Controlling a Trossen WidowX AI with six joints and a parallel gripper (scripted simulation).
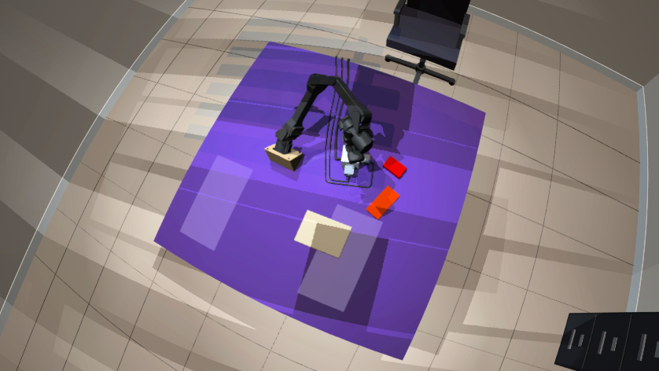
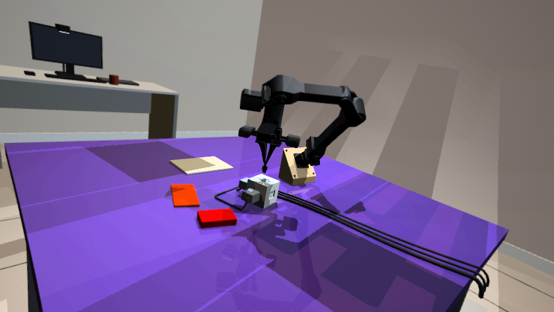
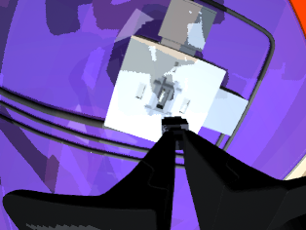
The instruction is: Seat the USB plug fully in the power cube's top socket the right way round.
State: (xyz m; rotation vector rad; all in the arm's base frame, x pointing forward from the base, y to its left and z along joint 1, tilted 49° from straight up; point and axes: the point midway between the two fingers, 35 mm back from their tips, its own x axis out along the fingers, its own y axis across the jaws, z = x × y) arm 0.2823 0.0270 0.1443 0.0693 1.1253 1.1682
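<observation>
Now: gripper tip 2 cm above the dark USB plug. Also, from my gripper tip: cream plate: 35 cm to the right, 13 cm below, 6 cm ahead; then orange slab: 21 cm ahead, 13 cm below, 10 cm to the right; then red block: 19 cm ahead, 13 cm below, 7 cm to the left.
</observation>
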